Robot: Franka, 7 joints.
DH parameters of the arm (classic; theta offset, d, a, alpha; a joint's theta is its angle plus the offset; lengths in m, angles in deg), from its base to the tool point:
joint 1: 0 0.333 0 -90
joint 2: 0 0 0 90
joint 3: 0 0.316 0.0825 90
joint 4: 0 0 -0.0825 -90
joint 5: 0 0.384 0 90
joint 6: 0 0 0.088 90
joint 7: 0 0.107 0 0
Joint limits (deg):
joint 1: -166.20..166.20
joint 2: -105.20..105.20
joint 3: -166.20..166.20
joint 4: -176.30..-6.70
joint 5: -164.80..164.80
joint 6: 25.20..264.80
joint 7: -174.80..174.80
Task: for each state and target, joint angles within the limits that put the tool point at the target. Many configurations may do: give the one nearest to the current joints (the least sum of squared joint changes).
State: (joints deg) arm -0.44 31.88 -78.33 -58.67 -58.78 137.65 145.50
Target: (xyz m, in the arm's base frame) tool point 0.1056 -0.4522 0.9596
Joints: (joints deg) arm 4.56 26.98 -109.09 -62.22 -57.75 109.71 145.50
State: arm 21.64 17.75 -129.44 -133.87 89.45 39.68 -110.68
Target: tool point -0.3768 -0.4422 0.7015
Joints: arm 7.33 -10.20 -145.85 -90.56 110.04 70.77 -110.68
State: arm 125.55 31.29 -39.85 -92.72 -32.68 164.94 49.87
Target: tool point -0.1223 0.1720 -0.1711
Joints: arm 135.44 73.60 -6.88 -132.54 -36.87 160.57 49.87
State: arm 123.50 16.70 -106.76 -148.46 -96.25 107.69 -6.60
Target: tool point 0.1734 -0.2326 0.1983
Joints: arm 96.53 4.08 -132.11 -168.27 -93.83 104.83 -6.60
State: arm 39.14 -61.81 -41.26 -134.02 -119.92 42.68 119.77
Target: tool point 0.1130 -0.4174 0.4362
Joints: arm 26.91 -68.97 -64.39 -141.94 -113.38 39.16 119.77
